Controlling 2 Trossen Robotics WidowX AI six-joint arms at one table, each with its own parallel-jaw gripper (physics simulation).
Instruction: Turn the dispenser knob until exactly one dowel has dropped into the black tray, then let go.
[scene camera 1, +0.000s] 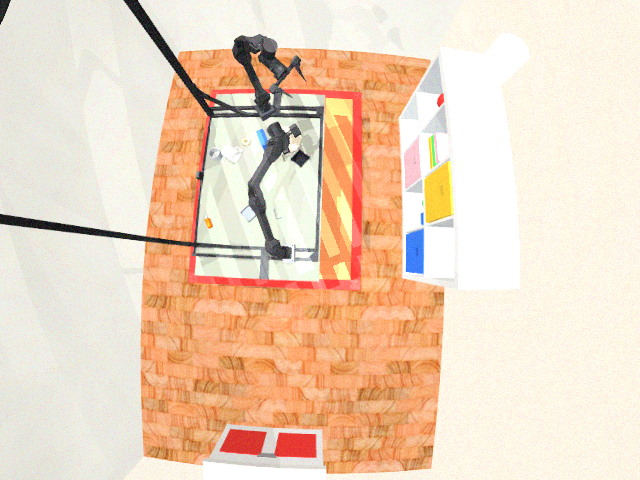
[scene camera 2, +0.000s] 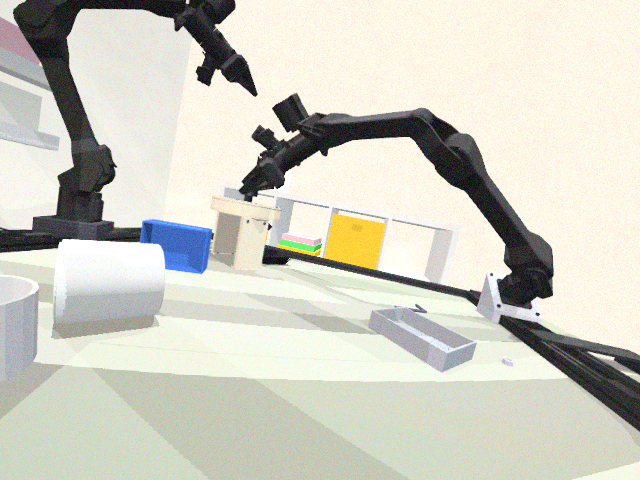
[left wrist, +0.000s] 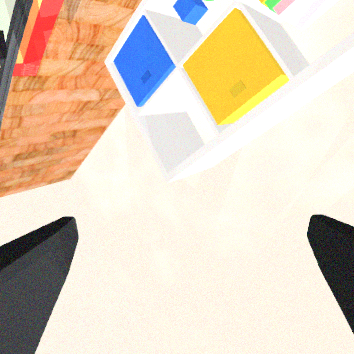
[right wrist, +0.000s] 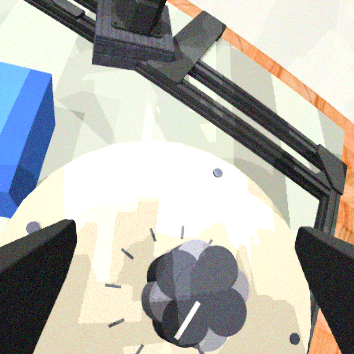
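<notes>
The round cream dispenser stands on the table. Its dark lobed knob is on top, with the white pointer line toward the lower left in the right wrist view. My right gripper is open above the dispenser top, fingers spread wide on either side of the knob and clear of it. The black tray sits at the dispenser's foot; whether a dowel lies in it cannot be made out. My left gripper is open and empty, high up away from the dispenser.
A blue bin stands beside the dispenser. A grey open box lies farther off. A white cylinder lies on its side. An orange object is near the table's left edge in scene camera 1.
</notes>
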